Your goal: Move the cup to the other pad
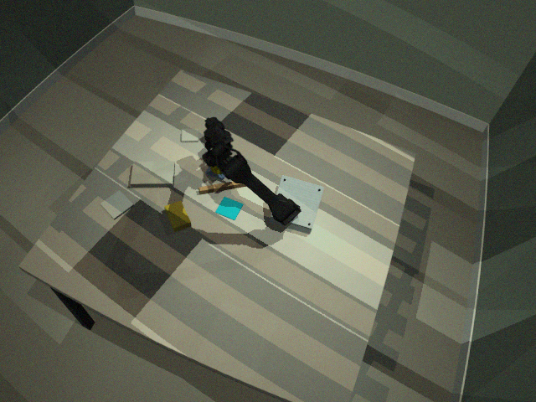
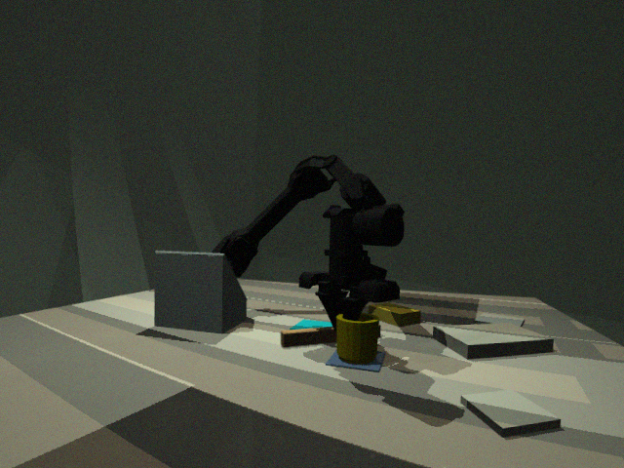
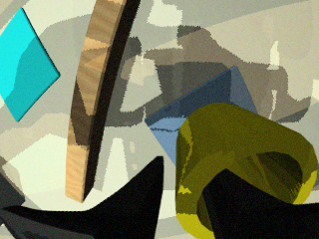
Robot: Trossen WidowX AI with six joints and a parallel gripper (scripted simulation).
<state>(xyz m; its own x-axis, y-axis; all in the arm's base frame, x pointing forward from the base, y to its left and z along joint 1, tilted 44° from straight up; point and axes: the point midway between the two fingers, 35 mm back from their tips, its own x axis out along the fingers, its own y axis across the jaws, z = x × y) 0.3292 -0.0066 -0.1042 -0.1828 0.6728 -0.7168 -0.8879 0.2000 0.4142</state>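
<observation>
Right now the teal pad is 140 mm to the left of my gripper tip, 110 mm behind it and 40 mm below it. The rest, counted from my gripper tip: yellow cup (20 mm ahead, 10 mm to the right); then brown block (60 mm to the left, 40 mm behind, 30 mm below).
</observation>
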